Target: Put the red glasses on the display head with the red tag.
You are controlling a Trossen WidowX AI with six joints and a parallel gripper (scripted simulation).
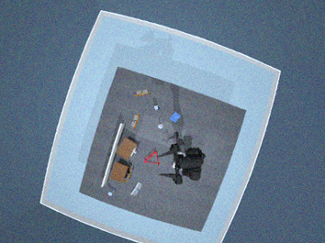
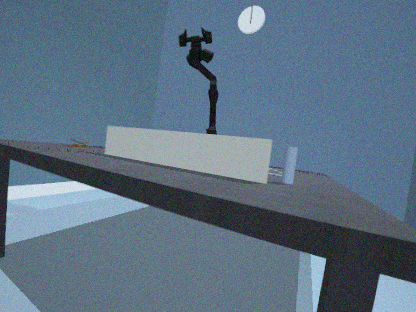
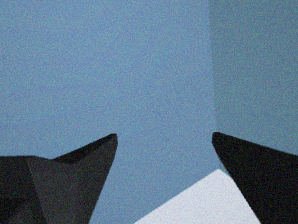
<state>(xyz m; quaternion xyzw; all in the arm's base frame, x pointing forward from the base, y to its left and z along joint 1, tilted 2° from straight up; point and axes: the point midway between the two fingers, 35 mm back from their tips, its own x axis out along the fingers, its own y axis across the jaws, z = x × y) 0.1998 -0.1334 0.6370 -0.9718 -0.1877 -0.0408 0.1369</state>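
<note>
The small white disc is 670 mm below my gripper tip, 150 mm to the right of it and 40 mm ahead of it. Round my gripper tip: long pale board (640 mm below, 380 mm ahead, 220 mm to the left); then blue square (690 mm below, 270 mm to the right, 60 mm behind).
</note>
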